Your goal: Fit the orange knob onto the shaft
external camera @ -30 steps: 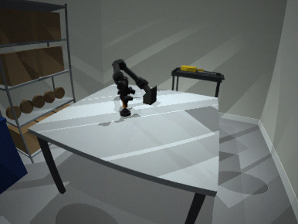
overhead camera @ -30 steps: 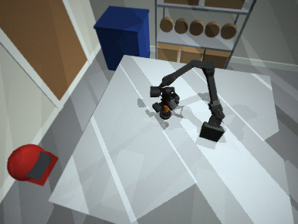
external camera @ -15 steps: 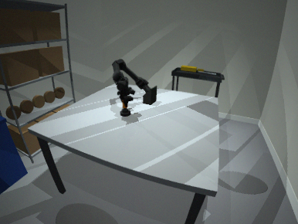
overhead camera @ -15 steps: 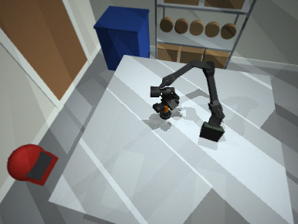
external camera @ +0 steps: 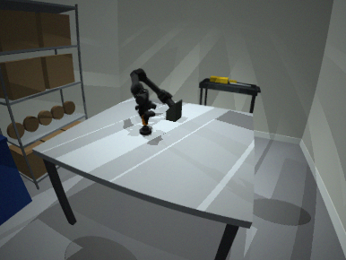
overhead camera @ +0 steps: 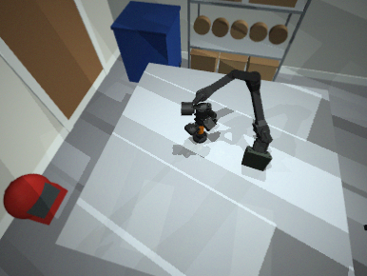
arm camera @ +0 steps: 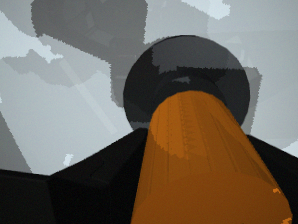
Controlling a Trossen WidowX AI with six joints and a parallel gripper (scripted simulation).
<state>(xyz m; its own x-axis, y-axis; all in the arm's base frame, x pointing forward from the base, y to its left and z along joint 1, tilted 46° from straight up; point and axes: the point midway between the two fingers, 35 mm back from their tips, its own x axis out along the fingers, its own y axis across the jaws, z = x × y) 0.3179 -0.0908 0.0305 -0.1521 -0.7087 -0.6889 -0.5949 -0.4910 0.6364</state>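
The orange knob is 20 mm above my gripper tip. Also, from my gripper tip: dark round pedestal: 40 mm below.
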